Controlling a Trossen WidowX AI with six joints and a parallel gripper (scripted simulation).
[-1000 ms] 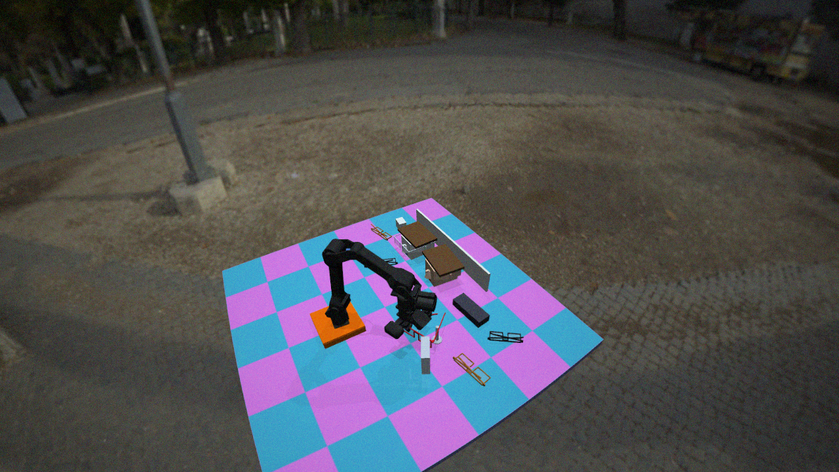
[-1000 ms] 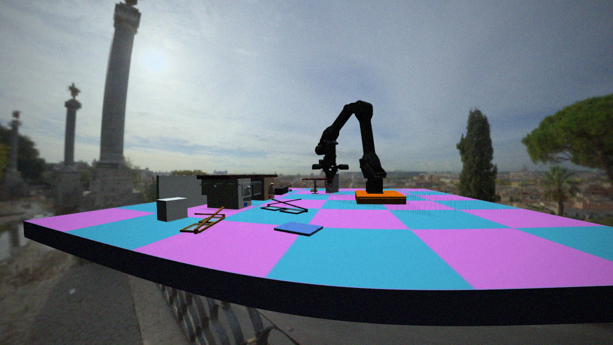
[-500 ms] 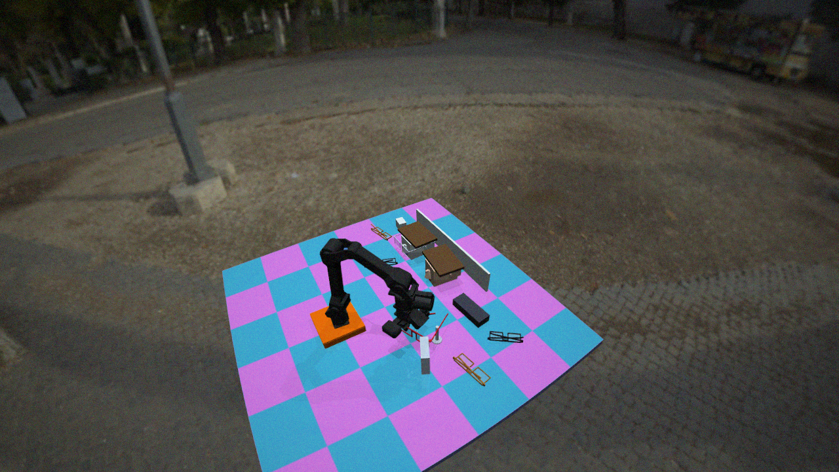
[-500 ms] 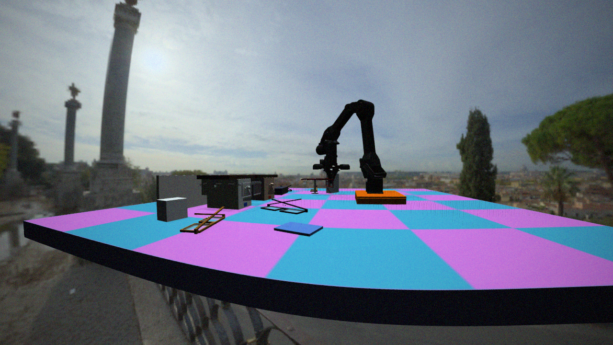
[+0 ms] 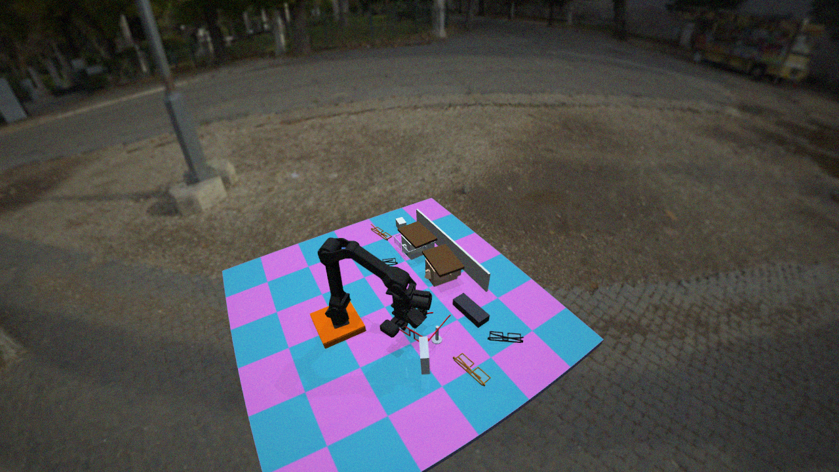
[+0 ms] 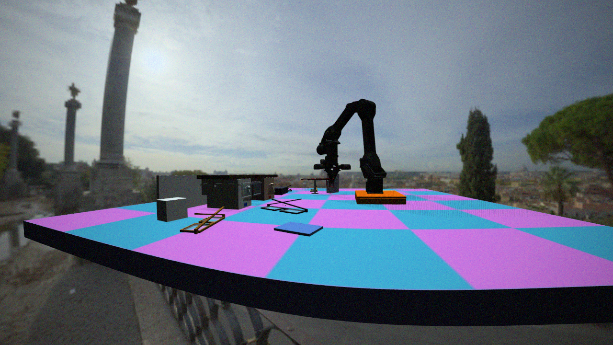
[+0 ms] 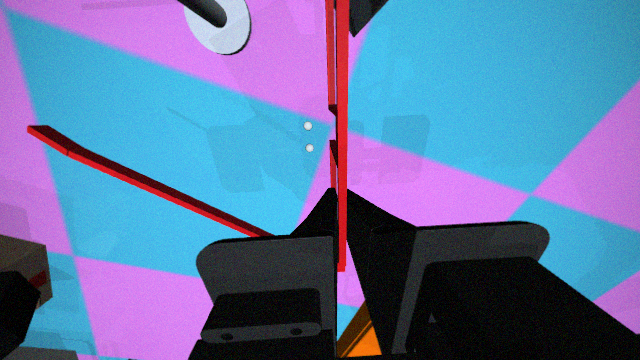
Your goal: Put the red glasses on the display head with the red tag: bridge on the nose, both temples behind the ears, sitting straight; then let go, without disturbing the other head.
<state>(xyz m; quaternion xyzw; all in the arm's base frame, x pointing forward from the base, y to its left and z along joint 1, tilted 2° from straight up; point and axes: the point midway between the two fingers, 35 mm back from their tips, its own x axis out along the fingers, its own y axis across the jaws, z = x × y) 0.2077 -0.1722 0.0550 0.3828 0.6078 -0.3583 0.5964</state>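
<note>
My gripper tip is now 11 cm short of the post, 6 cm to the left of it and 4 cm above it. Also, from my gripper tip: pale translucent head: 25 cm ahead, 46 cm to the left; skin-coloured head: 27 cm ahead, 24 cm to the left; black box: 30 cm ahead, 4 cm below.
</note>
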